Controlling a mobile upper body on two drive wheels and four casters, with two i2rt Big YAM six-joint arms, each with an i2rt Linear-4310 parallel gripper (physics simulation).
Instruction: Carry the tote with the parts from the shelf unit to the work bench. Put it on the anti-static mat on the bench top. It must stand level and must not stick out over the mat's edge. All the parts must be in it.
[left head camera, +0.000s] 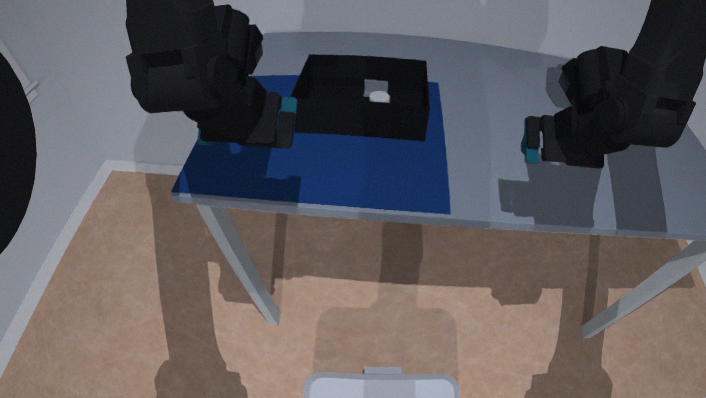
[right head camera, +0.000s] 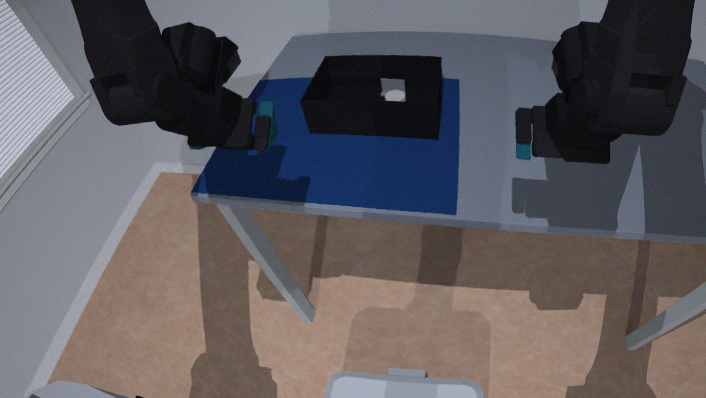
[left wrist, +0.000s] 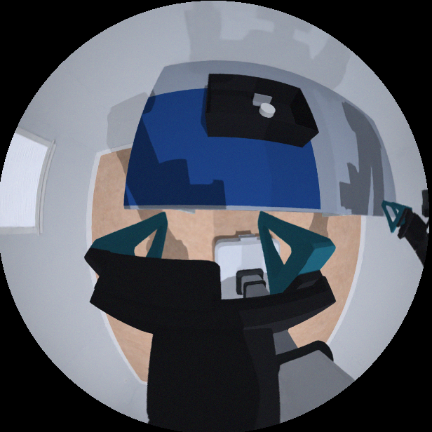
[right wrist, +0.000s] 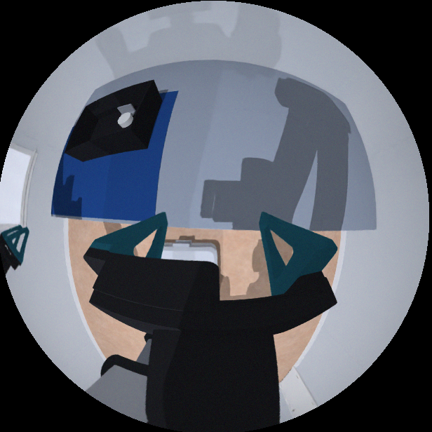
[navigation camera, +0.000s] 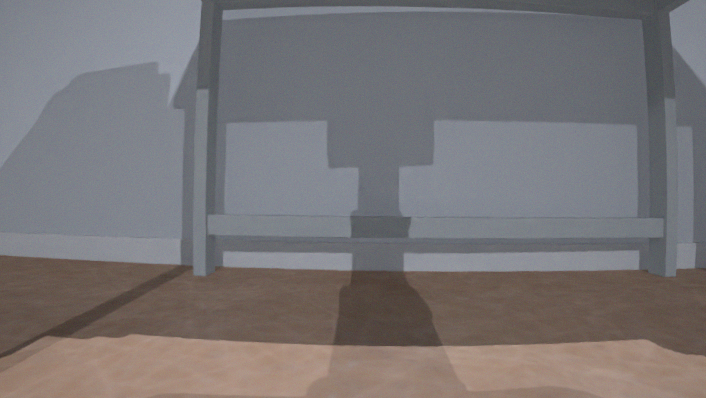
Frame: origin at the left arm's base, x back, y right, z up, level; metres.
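Seen in the pictures: left gripper, fingertip midpoint: (left head camera: 259, 130) (right head camera: 251, 134); right gripper, fingertip midpoint: (left head camera: 545, 149) (right head camera: 548, 144).
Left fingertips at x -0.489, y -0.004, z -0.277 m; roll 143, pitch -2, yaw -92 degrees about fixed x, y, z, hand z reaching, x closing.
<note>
Offsets run from my left fingertips to a thing's top centre. "*": to the spot under its first point. Level surfaces: height alone.
The black tote {dx -0.325, dy +0.145, dz -0.116 m} (left head camera: 360, 120) (right head camera: 372, 119) (left wrist: 250, 125) (right wrist: 112, 144) stands, apparently level, on the blue mat {dz -0.216 m} (left head camera: 370, 175) (right head camera: 380, 175) (left wrist: 250, 175) (right wrist: 120, 190), toward its back right. A white round part {dx -0.344, dy +0.184, dz -0.189 m} (left head camera: 379, 96) (right head camera: 395, 95) (left wrist: 267, 110) (right wrist: 125, 120) and a light grey part {dx -0.384, dy +0.175, dz -0.173 m} (left head camera: 375, 86) (left wrist: 261, 99) (right wrist: 127, 108) show inside. The front wall hides some of its floor; the tote hides its rear base edge. My left gripper (left head camera: 246, 122) (right head camera: 232, 131) (left wrist: 212, 216) is open, left of the tote and apart from it. My right gripper (left head camera: 565, 150) (right head camera: 562, 152) (right wrist: 213, 217) is open, well right of it.
The grey bench top {dz -0.218 m} (left head camera: 480, 190) (right head camera: 485, 195) extends right of the mat. Its front edge runs along the mat's near side. Bench legs (left head camera: 240, 270) (navigation camera: 201, 180) and a crossbar (navigation camera: 280, 227) stand below. A wall lies behind, and a window {* dx -0.679, dy -1.589, dz -0.005 m} (right head camera: 35, 65) is at the left.
</note>
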